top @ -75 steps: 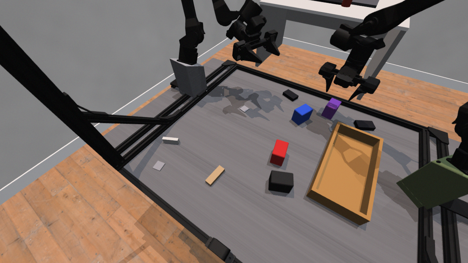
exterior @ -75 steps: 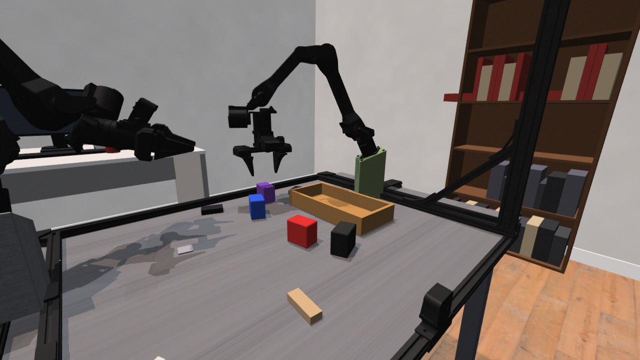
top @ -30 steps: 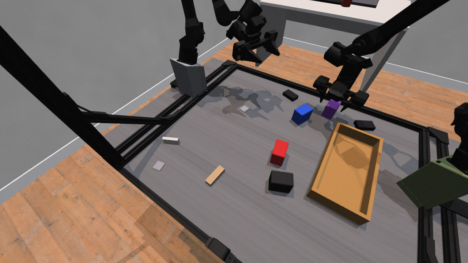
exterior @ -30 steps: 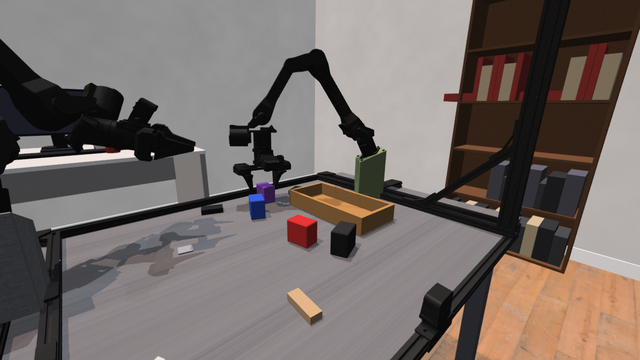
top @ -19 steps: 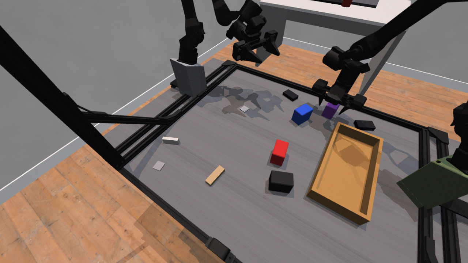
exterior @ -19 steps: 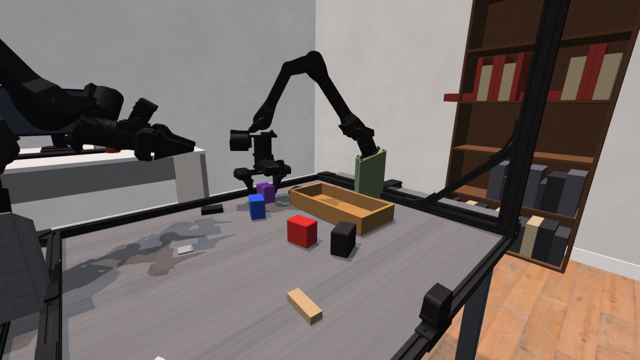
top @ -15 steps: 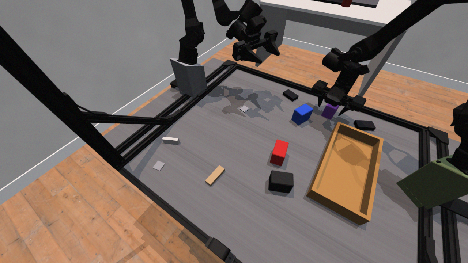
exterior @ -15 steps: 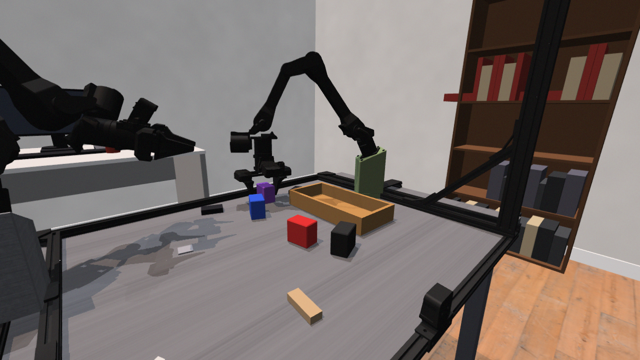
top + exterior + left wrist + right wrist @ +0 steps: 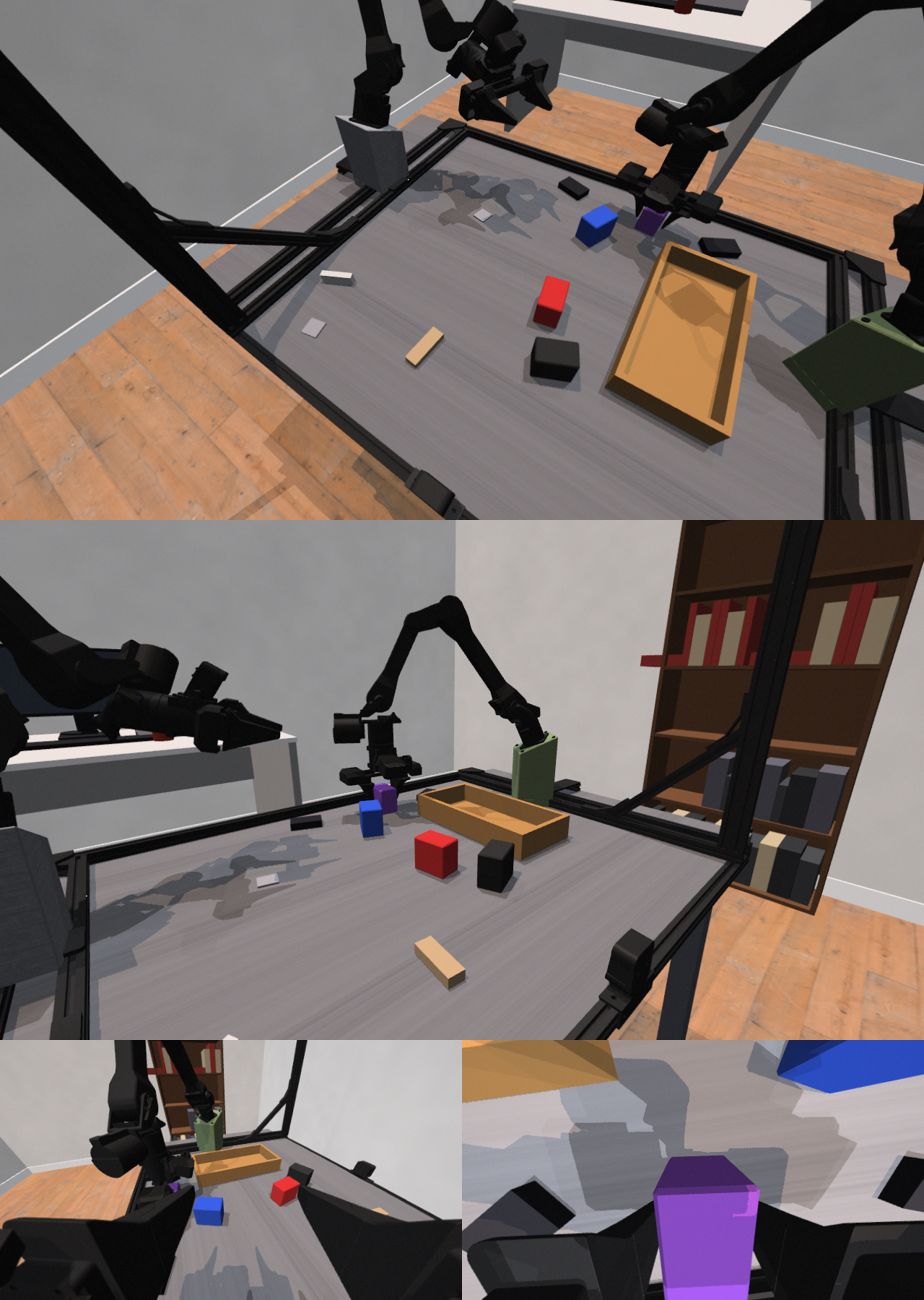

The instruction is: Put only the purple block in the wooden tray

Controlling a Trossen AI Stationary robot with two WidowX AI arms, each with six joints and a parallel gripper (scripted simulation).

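Now: the wooden tray 240 mm behind my right hand, 110 mm to the right of it and 30 mm below it. From my right hand the other things lie so: blue block: 100 mm behind, 90 mm to the left, 10 mm below; then red block: 310 mm behind, 90 mm to the left, 10 mm below; then purple block: 10 mm below.
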